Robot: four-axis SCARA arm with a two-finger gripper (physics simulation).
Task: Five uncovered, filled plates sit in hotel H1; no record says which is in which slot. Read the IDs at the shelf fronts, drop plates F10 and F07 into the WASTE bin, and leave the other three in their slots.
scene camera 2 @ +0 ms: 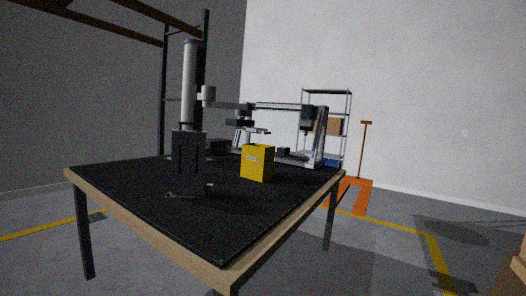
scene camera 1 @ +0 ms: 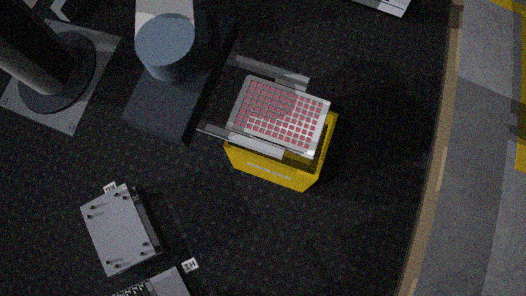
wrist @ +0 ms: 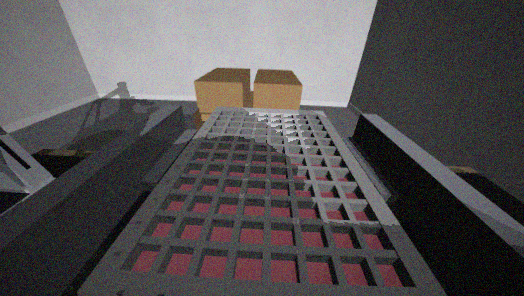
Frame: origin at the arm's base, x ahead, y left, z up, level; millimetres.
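Where they show: gripper, between the fingertips: (scene camera 2: 262,130) (scene camera 1: 296,117) (wrist: 269,125); arm's base, origin of its link: (scene camera 1: 58,73).
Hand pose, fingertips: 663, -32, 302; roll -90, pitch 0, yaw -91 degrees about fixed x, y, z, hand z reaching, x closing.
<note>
Things, the pixels of their top centre, and the offset from my fingertips, as dx, dy, dz.
- yellow WASTE bin, centre of its top: (scene camera 1: 282,129) (scene camera 2: 258,145) -17, +6, -89
- grey block with small pegs, centre of its top: (scene camera 1: 113,230) -279, -268, -219
My gripper (scene camera 1: 294,117) (scene camera 2: 259,131) (wrist: 269,125) is shut on a filled, uncovered plate (scene camera 1: 277,114) (wrist: 250,207) with a pale grid and red wells. The plate is level, above the yellow WASTE bin (scene camera 1: 265,167) (scene camera 2: 256,165), with a gap between them in scene camera 2. In scene camera 1 it covers most of the bin's opening; the bin's front and right walls show. The held plate's ID is not readable. Hotel H1 (scene camera 1: 170,284) (scene camera 2: 189,152) is partly cut off at the lower edge of scene camera 1, beside its H1 label (scene camera 1: 190,264); its slots and shelf-front IDs cannot be read.
A grey block with small pegs (scene camera 1: 120,230) stands left of the bin. The arm's column (scene camera 2: 189,82) rises behind hotel H1. A gantry machine (scene camera 2: 320,137) stands behind the bin. The wooden table edge (scene camera 1: 434,172) runs to the right. Cardboard boxes (wrist: 222,95) show far beyond the plate.
</note>
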